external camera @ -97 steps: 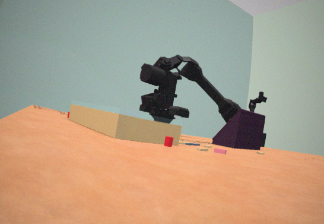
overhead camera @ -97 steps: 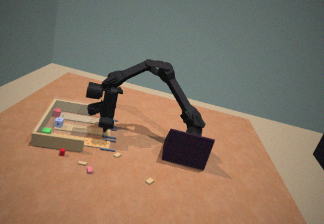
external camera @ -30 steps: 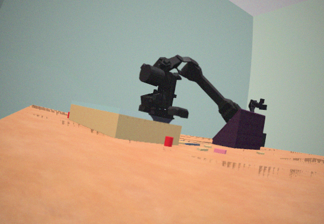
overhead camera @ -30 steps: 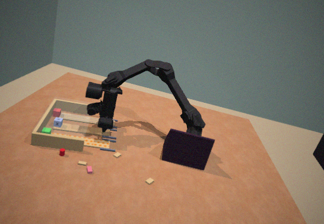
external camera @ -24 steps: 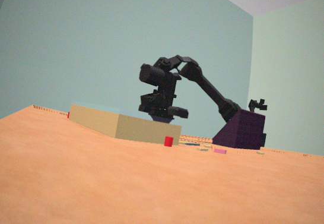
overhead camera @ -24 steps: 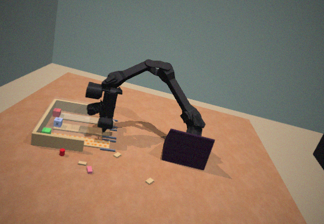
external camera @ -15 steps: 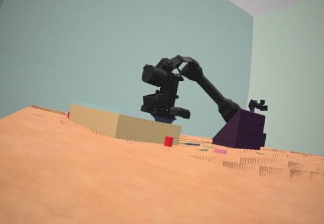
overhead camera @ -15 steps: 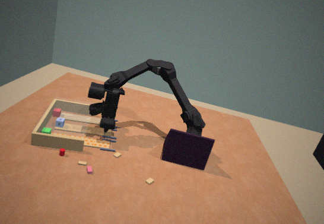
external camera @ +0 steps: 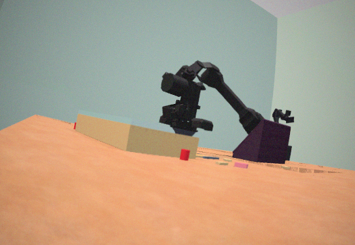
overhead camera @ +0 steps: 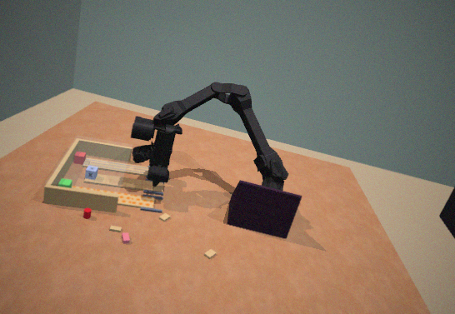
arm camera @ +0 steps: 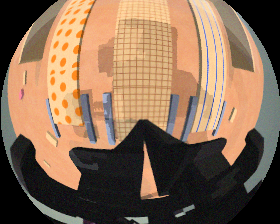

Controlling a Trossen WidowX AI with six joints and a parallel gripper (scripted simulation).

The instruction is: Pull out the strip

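Right now my gripper tip is 190 mm short of the labelled cube, 60 mm to the right of it and 20 mm below it. From my gripper tip the other things lie so: pink block 270 mm to the left, 30 mm behind; orange dotted strip 130 mm to the left, 80 mm ahead.
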